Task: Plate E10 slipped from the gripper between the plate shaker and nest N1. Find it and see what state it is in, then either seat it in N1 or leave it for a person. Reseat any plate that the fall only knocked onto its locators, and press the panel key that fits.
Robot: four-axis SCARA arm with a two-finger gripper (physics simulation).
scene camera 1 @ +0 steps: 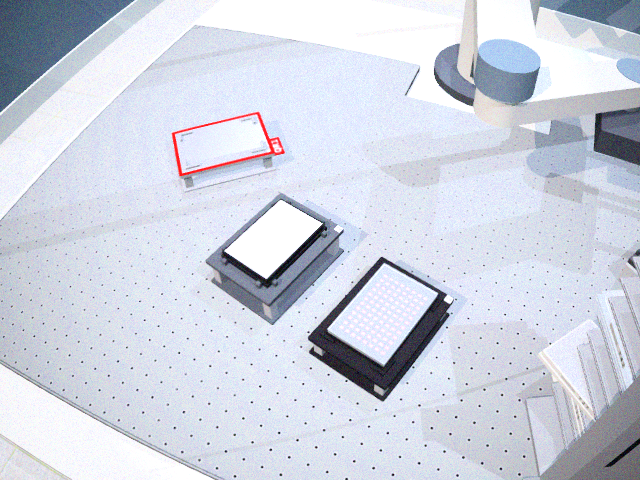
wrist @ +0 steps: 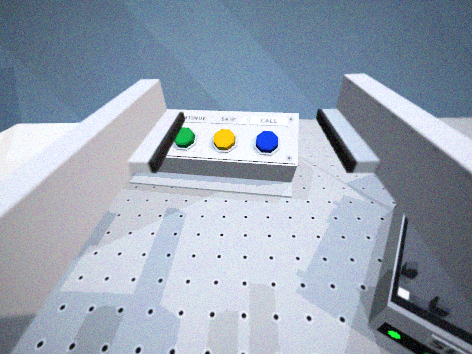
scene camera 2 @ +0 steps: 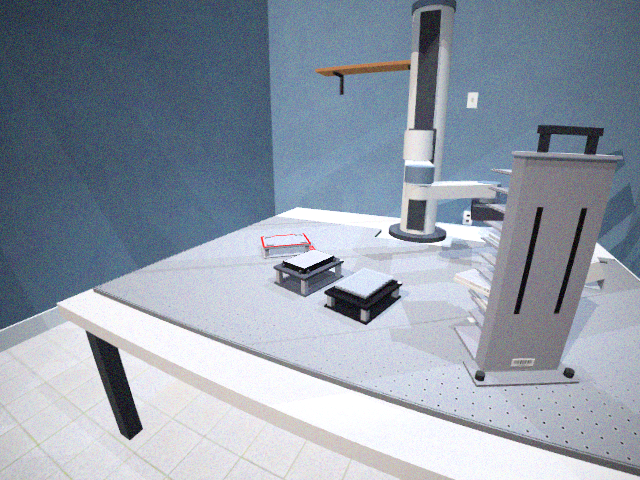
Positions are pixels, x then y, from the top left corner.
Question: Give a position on a plate E10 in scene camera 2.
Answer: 313, 259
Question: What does my gripper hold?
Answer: Nothing.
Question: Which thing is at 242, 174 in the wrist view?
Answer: A button box.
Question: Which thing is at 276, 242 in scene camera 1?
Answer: A plate E10.
